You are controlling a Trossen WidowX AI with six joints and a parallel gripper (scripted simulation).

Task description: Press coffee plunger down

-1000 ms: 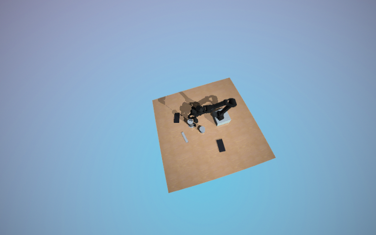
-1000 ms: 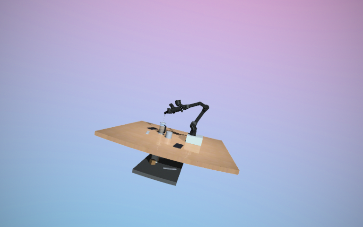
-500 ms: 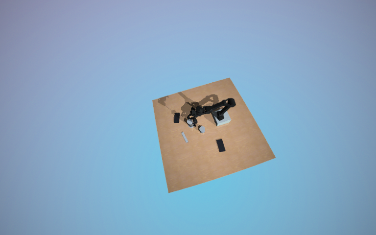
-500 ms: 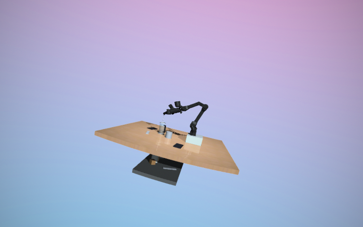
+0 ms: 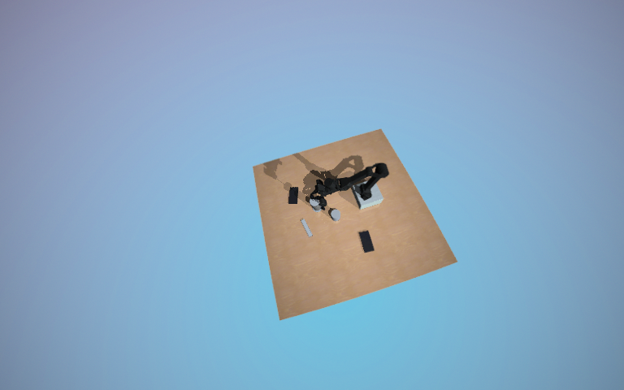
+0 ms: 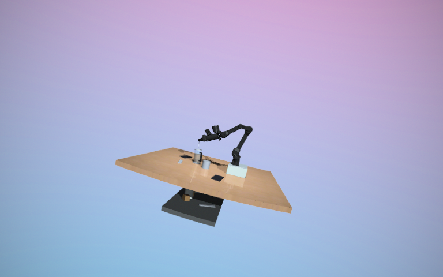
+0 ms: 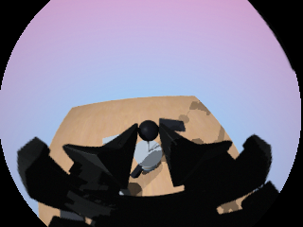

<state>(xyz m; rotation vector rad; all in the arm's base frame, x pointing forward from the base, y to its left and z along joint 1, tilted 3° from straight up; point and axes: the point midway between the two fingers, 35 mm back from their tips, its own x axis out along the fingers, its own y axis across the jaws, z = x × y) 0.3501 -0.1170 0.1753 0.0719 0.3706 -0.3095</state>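
The coffee press lies 120 mm below my gripper tip, 30 mm behind it and 20 mm to the left of it.
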